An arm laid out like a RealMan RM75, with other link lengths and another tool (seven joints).
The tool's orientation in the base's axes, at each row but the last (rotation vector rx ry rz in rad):
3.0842 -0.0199 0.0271
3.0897 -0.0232 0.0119
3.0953 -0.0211 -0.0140
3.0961 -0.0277 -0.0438
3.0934 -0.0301 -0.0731
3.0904 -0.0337 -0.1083
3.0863 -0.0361 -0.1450
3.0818 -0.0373 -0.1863
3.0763 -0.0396 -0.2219
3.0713 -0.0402 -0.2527
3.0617 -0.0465 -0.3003
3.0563 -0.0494 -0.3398
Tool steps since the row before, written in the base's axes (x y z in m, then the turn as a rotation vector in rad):
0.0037 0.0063 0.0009 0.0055 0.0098 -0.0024
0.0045 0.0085 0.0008 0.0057 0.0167 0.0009
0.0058 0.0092 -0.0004 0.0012 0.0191 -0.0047
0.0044 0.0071 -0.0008 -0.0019 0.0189 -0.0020
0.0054 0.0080 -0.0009 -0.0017 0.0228 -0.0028
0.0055 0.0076 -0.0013 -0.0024 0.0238 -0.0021
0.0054 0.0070 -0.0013 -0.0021 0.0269 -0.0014
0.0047 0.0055 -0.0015 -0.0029 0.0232 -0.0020
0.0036 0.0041 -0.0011 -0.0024 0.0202 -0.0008
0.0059 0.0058 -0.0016 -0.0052 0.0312 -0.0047
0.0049 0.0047 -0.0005 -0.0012 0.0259 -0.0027
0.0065 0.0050 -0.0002 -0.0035 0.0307 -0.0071
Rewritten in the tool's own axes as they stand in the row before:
0.0036 -0.0063 -0.0012 0.0053 -0.0100 0.0019
0.0044 -0.0085 -0.0012 0.0055 -0.0167 -0.0017
0.0057 -0.0093 -0.0001 0.0010 -0.0193 0.0038
0.0043 -0.0072 0.0004 -0.0022 -0.0189 0.0012
0.0053 -0.0081 0.0003 -0.0020 -0.0229 0.0018
0.0054 -0.0078 0.0005 -0.0028 -0.0238 0.0011
0.0053 -0.0072 0.0004 -0.0027 -0.0269 0.0002
0.0047 -0.0057 0.0006 -0.0033 -0.0232 0.0011
0.0036 -0.0042 0.0003 -0.0029 -0.0202 0.0000
0.0059 -0.0060 0.0003 -0.0053 -0.0313 0.0037
0.0047 -0.0048 -0.0008 -0.0016 -0.0260 0.0013
0.0062 -0.0052 -0.0015 -0.0031 -0.0310 0.0058

